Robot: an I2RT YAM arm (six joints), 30 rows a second.
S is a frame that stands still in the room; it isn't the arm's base.
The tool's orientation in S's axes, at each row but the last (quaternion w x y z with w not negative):
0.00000 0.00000 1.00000 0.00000
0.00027 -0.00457 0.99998 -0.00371
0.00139 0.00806 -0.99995 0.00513
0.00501 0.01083 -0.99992 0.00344
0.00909 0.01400 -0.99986 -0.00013
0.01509 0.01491 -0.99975 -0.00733
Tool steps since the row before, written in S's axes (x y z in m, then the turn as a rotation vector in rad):
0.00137 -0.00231 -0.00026 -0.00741 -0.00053 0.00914
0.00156 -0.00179 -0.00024 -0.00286 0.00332 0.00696
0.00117 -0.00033 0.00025 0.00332 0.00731 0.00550
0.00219 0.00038 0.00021 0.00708 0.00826 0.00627
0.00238 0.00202 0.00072 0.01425 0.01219 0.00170
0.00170 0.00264 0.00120 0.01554 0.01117 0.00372
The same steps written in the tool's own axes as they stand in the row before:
-0.00137 -0.00231 0.00026 0.00741 -0.00053 -0.00914
-0.00154 -0.00180 0.00025 0.00283 0.00329 -0.00699
-0.00116 -0.00035 -0.00025 -0.00342 0.00720 -0.00558
-0.00220 0.00033 -0.00023 -0.00719 0.00806 -0.00640
-0.00242 0.00195 -0.00076 -0.01455 0.01179 -0.00196
-0.00174 0.00261 -0.00121 -0.01575 0.01076 -0.00403

